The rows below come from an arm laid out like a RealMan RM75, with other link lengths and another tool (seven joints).
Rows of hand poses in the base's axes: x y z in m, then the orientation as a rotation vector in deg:
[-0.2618, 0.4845, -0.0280, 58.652, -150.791, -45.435]
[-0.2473, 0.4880, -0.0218, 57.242, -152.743, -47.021]
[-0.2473, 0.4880, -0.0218, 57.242, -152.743, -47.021]
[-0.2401, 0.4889, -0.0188, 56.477, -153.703, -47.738]
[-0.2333, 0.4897, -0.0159, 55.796, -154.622, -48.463]
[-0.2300, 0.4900, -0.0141, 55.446, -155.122, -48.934]
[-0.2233, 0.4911, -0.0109, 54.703, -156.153, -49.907]
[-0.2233, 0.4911, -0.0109, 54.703, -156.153, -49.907]
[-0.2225, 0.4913, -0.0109, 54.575, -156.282, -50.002]
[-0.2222, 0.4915, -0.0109, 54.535, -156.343, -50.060]
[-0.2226, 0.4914, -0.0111, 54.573, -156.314, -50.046]
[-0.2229, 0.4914, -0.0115, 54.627, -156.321, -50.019]
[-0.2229, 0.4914, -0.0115, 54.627, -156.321, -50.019]
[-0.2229, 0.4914, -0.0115, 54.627, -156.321, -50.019]
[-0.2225, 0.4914, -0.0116, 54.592, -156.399, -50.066]
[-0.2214, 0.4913, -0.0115, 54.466, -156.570, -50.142]
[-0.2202, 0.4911, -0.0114, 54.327, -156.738, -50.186]
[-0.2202, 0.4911, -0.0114, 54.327, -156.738, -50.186]
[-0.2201, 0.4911, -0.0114, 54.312, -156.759, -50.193]
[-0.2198, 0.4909, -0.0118, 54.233, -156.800, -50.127]
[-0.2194, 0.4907, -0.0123, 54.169, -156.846, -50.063]
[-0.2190, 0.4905, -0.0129, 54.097, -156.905, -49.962]
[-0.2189, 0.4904, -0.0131, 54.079, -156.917, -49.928]
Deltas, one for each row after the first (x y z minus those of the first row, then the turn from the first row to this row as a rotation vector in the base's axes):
[0.0145, 0.0035, 0.0062, 1.053, -0.934, -1.841]
[0.0145, 0.0035, 0.0062, 1.053, -0.934, -1.841]
[0.0217, 0.0044, 0.0092, 1.516, -1.374, -2.769]
[0.0285, 0.0052, 0.0121, 1.996, -1.827, -3.633]
[0.0318, 0.0055, 0.0139, 2.313, -2.087, -4.101]
[0.0385, 0.0066, 0.0171, 2.965, -2.621, -5.074]
[0.0385, 0.0066, 0.0171, 2.965, -2.621, -5.074]
[0.0393, 0.0068, 0.0171, 3.022, -2.673, -5.210]
[0.0396, 0.0070, 0.0171, 3.062, -2.707, -5.265]
[0.0392, 0.0069, 0.0169, 3.055, -2.699, -5.231]
[0.0389, 0.0069, 0.0165, 3.047, -2.729, -5.202]
[0.0389, 0.0069, 0.0165, 3.047, -2.729, -5.202]
[0.0389, 0.0069, 0.0165, 3.047, -2.729, -5.202]
[0.0393, 0.0069, 0.0164, 3.082, -2.779, -5.261]
[0.0404, 0.0068, 0.0165, 3.131, -2.866, -5.412]
[0.0416, 0.0066, 0.0166, 3.156, -2.945, -5.563]
[0.0416, 0.0066, 0.0166, 3.156, -2.945, -5.563]
[0.0417, 0.0066, 0.0166, 3.161, -2.956, -5.581]
[0.0420, 0.0064, 0.0162, 3.107, -2.955, -5.631]
[0.0424, 0.0062, 0.0157, 3.058, -2.964, -5.676]
[0.0428, 0.0060, 0.0151, 2.983, -2.980, -5.725]
[0.0429, 0.0059, 0.0149, 2.958, -2.981, -5.735]

